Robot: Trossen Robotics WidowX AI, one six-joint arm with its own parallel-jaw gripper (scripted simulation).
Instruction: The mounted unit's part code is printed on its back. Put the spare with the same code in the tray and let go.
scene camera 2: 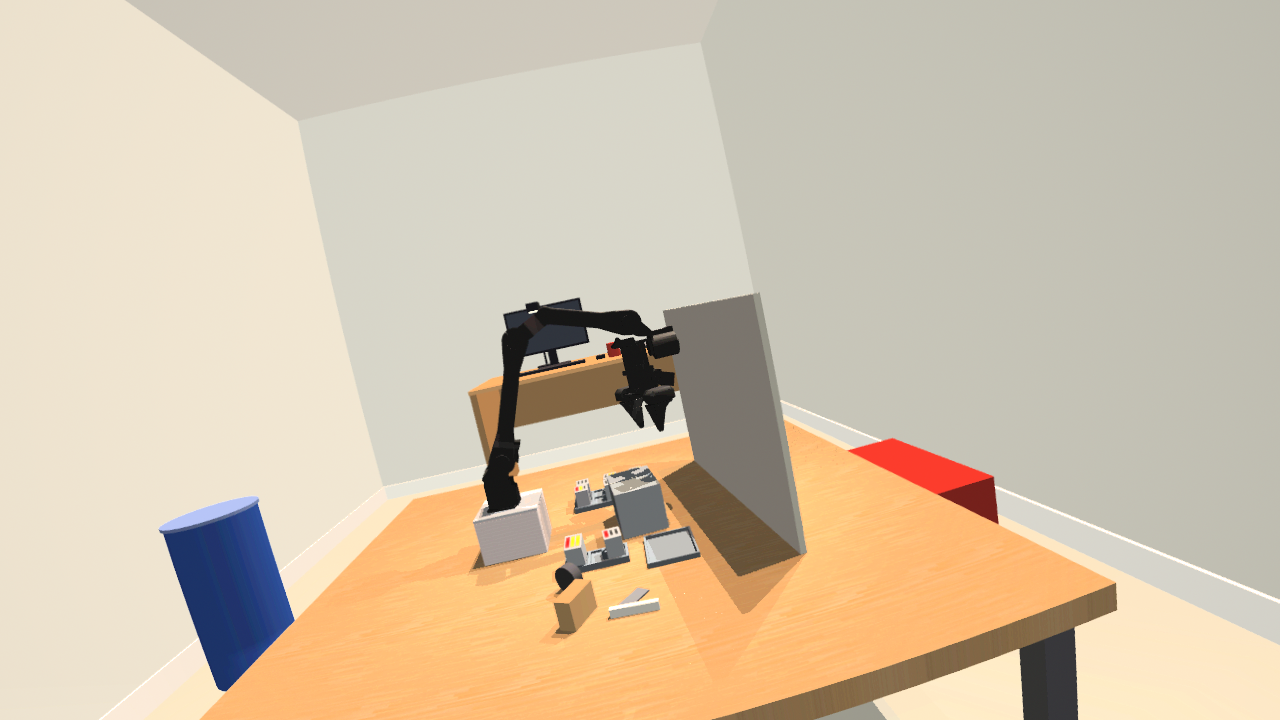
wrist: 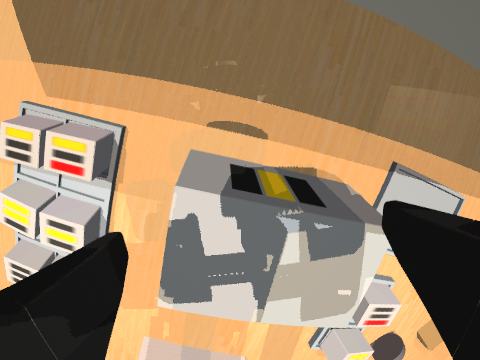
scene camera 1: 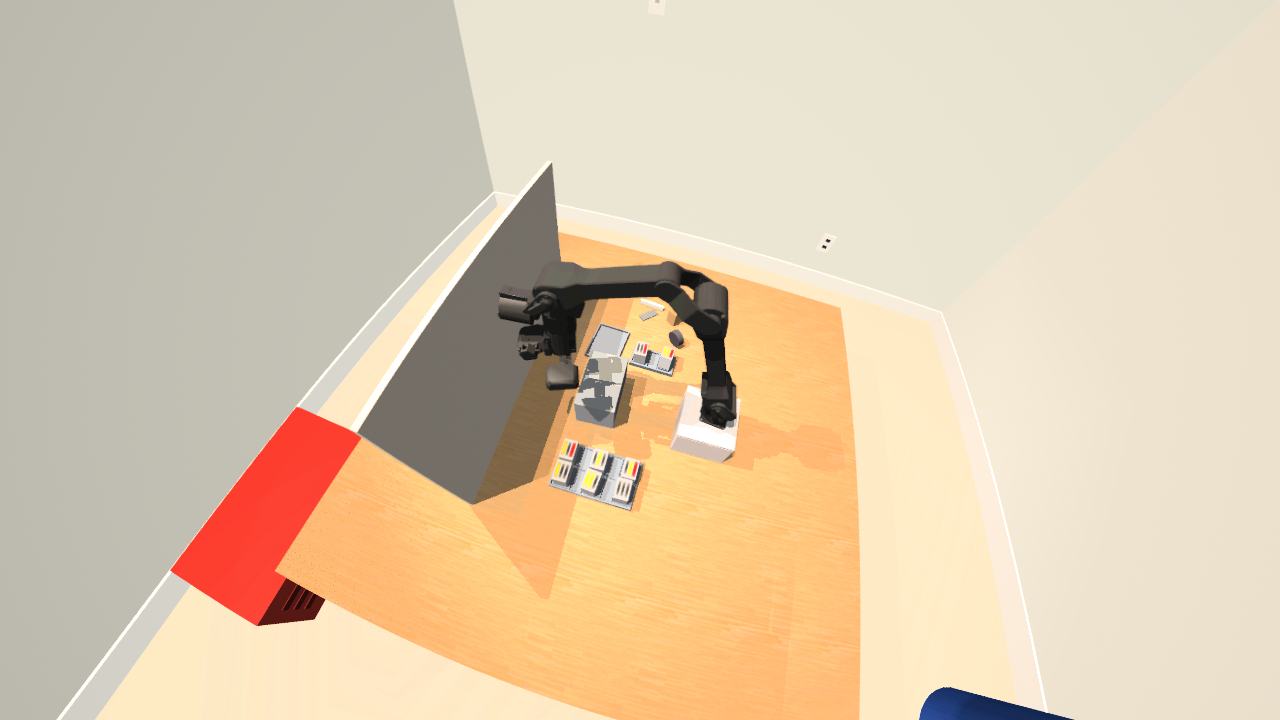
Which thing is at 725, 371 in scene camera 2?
A grey panel.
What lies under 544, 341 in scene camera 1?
My gripper.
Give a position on a shallow grey tray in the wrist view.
At 402, 184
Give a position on a mounted unit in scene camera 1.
At 598, 397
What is my gripper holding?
Nothing.
